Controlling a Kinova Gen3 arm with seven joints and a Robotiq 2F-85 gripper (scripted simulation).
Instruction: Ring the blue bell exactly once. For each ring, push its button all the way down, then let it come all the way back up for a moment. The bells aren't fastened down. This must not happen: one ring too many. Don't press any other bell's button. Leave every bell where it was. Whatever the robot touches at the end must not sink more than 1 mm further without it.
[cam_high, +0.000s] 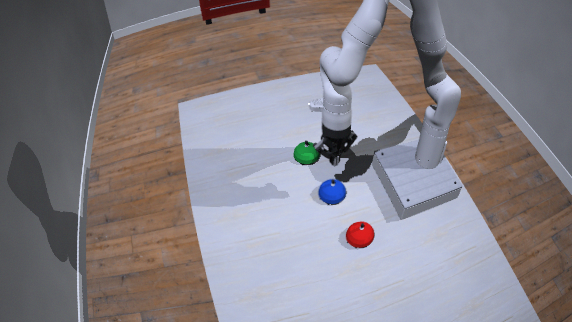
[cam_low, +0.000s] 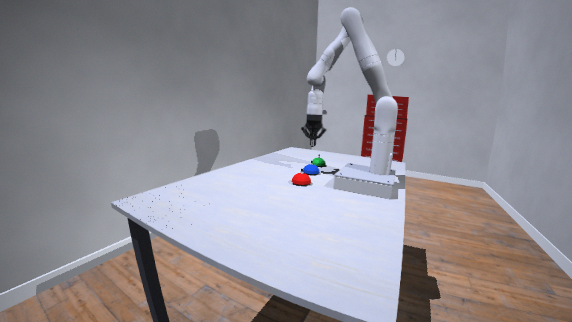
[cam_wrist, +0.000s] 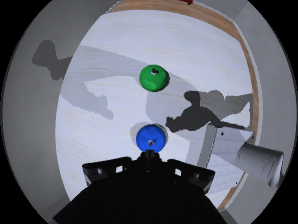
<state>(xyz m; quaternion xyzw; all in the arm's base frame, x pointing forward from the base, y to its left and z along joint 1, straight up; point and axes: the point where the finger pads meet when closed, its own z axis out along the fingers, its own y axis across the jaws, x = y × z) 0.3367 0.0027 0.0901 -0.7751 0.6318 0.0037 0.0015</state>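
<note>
The blue bell is 110 mm below my hand. Round my hand: red bell: 170 mm to the left, 110 mm below, 40 mm behind; then green bell: 170 mm to the right, 110 mm below, 40 mm ahead.
</note>
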